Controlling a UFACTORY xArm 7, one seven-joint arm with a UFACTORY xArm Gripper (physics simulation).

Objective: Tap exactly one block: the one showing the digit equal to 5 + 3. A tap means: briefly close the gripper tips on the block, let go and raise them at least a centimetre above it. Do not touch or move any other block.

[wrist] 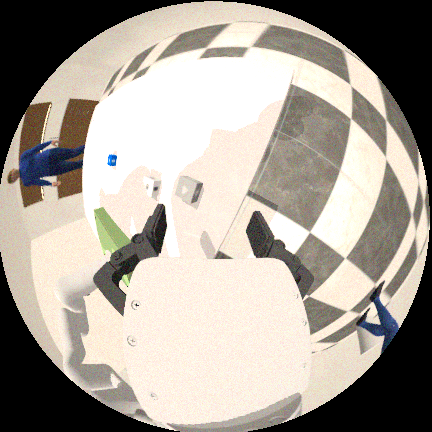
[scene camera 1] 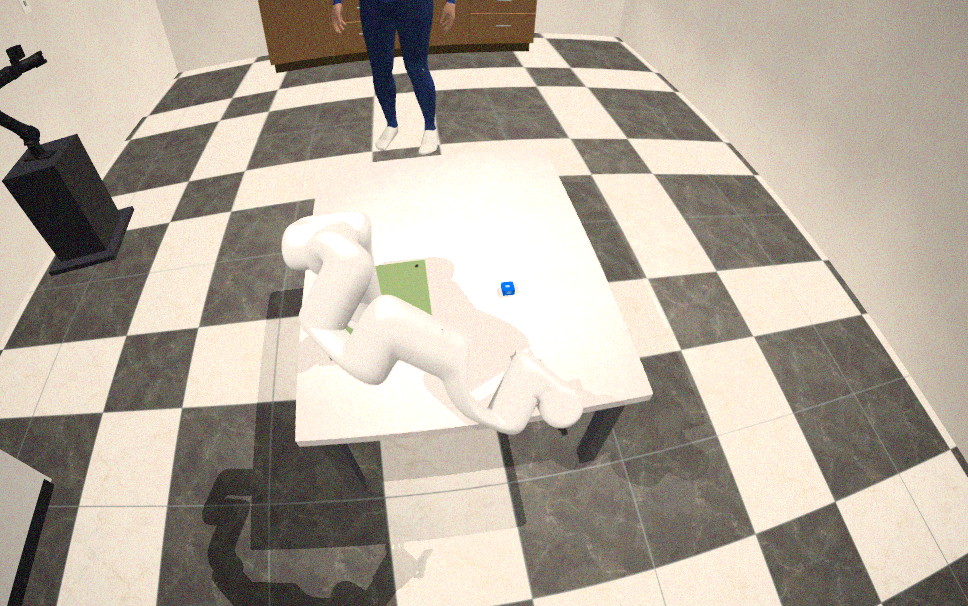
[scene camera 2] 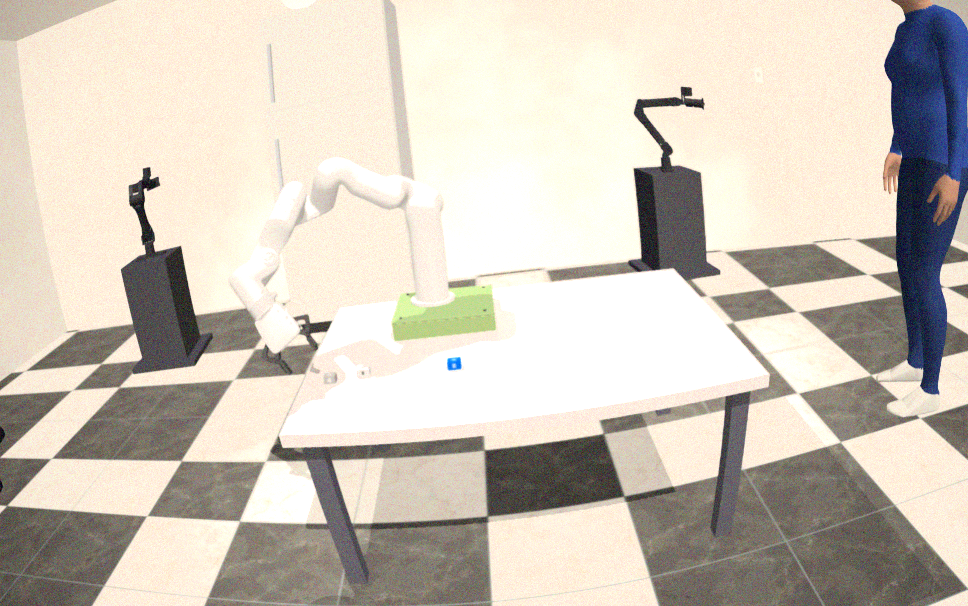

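A blue block (scene camera 1: 507, 288) (scene camera 2: 454, 363) (wrist: 112, 160) with white markings stands on the white table. A small white block (scene camera 2: 363, 371) (wrist: 152, 186) with dark marks and a grey block (scene camera 2: 329, 377) (wrist: 189, 189) with a pale mark stand near one end of the table, in the arm's shadow. The arm hides these two in scene camera 1. The digits are too small or blurred to read. My gripper (scene camera 2: 301, 358) (wrist: 208, 217) is open and empty, raised near that table end, with the grey block ahead between its fingers' directions in the wrist view. It touches no block.
The arm rises from a green base (scene camera 1: 403, 282) (scene camera 2: 442, 325) (wrist: 111, 230) on the table (scene camera 1: 571, 250) (scene camera 2: 607, 343) (wrist: 240, 90). A person (scene camera 1: 400, 64) (scene camera 2: 928, 142) (wrist: 45, 162) stands beyond the table. Black pedestals (scene camera 2: 160, 307) (scene camera 2: 675, 221) with small arms stand on the floor away from the table.
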